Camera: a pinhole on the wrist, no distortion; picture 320 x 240 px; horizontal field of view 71.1 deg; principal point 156.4 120.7 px. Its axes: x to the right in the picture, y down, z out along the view. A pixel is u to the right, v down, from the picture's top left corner.
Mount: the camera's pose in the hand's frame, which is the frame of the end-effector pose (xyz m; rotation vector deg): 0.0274 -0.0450 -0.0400 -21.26 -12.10 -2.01
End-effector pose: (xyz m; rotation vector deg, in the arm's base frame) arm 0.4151 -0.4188 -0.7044 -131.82 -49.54 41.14
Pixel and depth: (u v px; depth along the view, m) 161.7 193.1 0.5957
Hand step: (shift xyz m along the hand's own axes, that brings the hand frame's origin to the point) -0.0630 0.3510 0.4366
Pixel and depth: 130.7 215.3 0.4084
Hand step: -0.0869 0.2640 0.2604
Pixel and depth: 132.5 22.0 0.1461
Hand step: -0.0215 -0.0520 0.1126
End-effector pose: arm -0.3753 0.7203 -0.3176 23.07 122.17 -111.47
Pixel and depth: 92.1 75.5 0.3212
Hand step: -0.1312 0.0109 0.2560
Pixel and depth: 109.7 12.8 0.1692
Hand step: -0.0466 -0.0596 0.1356
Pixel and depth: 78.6 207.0 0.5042
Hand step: -0.2298 0.3185 0.3127
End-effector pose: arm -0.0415 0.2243 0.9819 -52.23 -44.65 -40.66
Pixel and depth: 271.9 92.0 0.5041
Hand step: 0.1769 0.0792 0.4968
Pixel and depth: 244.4 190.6 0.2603
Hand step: 0.0817 0.1258 0.1896
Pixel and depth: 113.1 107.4 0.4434
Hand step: -0.1463 0.0912 0.3549
